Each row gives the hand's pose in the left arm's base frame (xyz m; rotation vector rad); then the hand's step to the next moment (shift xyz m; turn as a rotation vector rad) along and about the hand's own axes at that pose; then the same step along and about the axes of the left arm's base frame.
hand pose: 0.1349 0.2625 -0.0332 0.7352 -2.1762 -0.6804
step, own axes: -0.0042 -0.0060 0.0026 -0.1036 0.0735 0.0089
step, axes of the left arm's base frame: 0.0021 -0.0007 -0.0074 0.0310 0.1234 -0.0053
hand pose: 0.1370 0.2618 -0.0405 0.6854 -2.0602 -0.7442
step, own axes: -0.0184 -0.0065 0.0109 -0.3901 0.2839 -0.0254
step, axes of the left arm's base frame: 0.0017 0.0111 -0.0193 0.1643 0.4542 0.0138
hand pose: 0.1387 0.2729 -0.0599 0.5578 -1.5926 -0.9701
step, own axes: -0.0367 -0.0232 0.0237 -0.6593 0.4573 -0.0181
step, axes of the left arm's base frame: -0.0166 0.0230 -0.0405 0.2506 0.7624 0.0042
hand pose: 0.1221 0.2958 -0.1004 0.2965 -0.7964 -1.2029
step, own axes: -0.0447 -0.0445 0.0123 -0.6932 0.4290 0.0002
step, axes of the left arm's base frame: -0.0463 0.0271 -0.0355 0.2133 0.7867 -0.0132
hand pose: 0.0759 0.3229 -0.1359 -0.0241 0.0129 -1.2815
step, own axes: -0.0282 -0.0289 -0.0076 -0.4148 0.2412 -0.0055
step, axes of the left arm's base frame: -0.0359 0.0187 -0.0070 0.1127 0.4663 -0.0132
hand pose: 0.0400 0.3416 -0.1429 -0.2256 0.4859 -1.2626
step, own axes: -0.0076 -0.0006 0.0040 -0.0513 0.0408 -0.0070
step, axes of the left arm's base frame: -0.0003 0.0066 0.0055 0.0204 0.0616 -0.0118
